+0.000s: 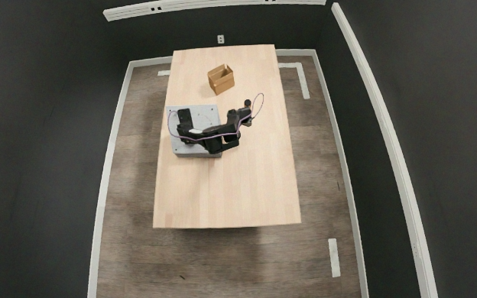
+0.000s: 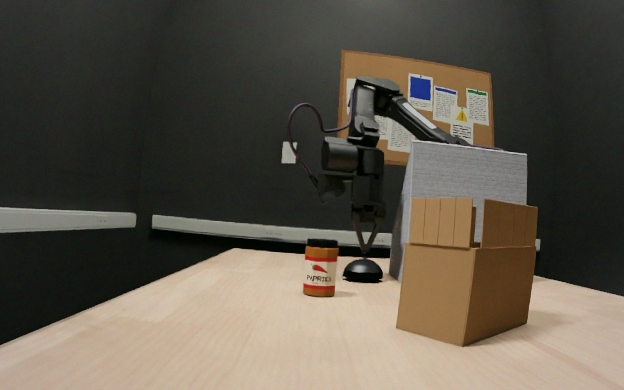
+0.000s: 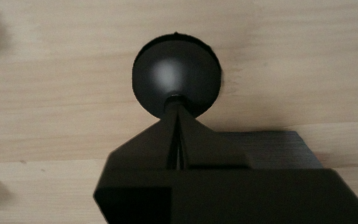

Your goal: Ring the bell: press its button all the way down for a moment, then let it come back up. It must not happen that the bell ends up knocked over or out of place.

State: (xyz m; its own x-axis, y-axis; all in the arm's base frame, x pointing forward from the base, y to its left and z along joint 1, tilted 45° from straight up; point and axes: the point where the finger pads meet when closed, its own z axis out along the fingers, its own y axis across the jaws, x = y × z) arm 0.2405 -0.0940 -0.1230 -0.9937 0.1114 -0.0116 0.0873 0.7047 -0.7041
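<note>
Right now my hand is 2 cm above the round button. Also, from my hand: paprika jar (19 cm to the left, 10 cm ahead, 3 cm below); bell (3 cm below).
</note>
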